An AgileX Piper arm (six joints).
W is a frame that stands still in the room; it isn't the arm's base.
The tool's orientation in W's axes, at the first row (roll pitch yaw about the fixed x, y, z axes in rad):
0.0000 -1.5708 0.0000
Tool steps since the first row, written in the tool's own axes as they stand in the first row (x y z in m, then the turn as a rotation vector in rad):
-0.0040 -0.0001 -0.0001 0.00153 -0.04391 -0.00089
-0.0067 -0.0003 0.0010 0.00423 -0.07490 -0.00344
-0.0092 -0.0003 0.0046 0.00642 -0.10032 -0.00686
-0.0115 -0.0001 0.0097 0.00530 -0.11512 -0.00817
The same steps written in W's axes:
0.0001 -0.0001 -0.0040 0.00089 -0.04391 0.00153
-0.0010 -0.0003 -0.0067 0.00344 -0.07490 0.00423
-0.0046 -0.0003 -0.0092 0.00686 -0.10032 0.00642
-0.0097 -0.0001 -0.0115 0.00817 -0.11512 0.00530

